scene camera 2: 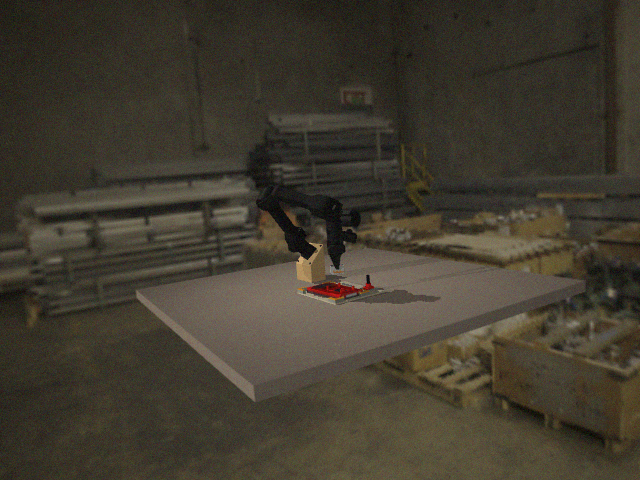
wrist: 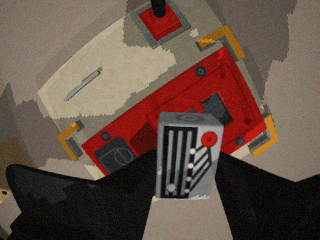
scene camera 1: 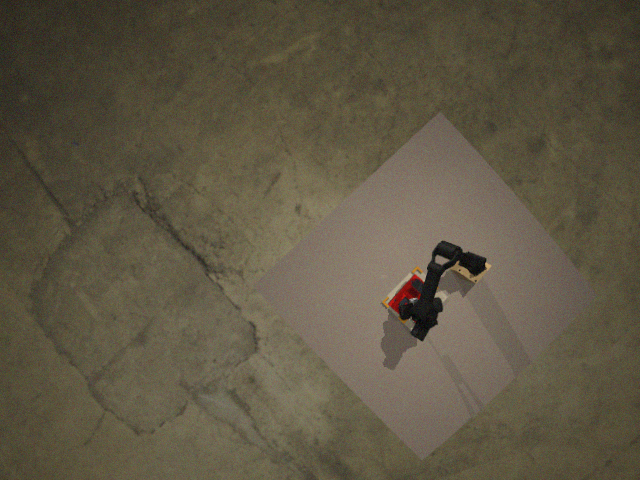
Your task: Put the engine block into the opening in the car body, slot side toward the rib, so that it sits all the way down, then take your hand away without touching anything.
Observation:
My gripper (scene camera 2: 337, 268) carries a grey engine block (wrist: 188, 144). I also see a red car body (wrist: 215, 85) and a cream base plate (wrist: 113, 72).
My gripper also shows in the wrist view (wrist: 185, 157).

